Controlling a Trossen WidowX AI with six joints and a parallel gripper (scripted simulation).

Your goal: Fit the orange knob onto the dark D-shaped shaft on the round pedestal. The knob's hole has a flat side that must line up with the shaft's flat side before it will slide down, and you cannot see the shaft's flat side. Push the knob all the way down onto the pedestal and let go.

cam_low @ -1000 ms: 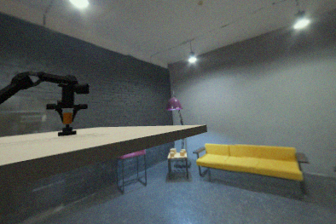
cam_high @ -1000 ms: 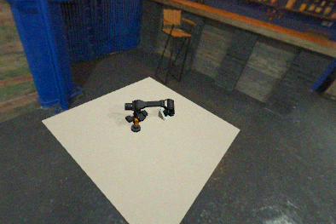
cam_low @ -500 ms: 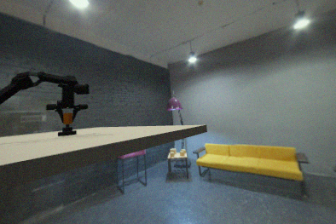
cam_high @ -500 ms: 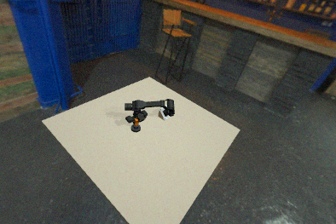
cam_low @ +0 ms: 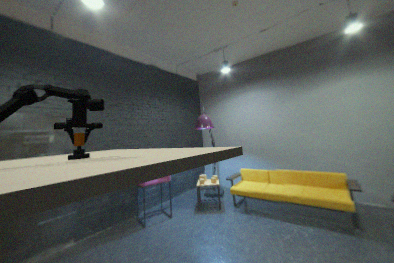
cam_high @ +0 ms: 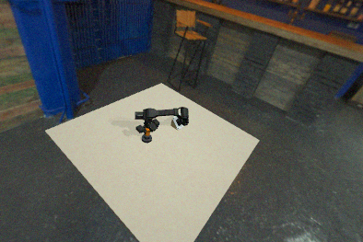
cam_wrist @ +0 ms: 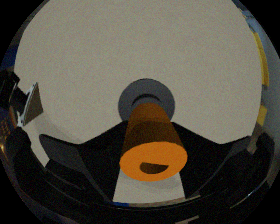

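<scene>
Now: gripper tip 20 mm below the orange knob. Round my gripper tip: round pedestal (40 mm below).
</scene>
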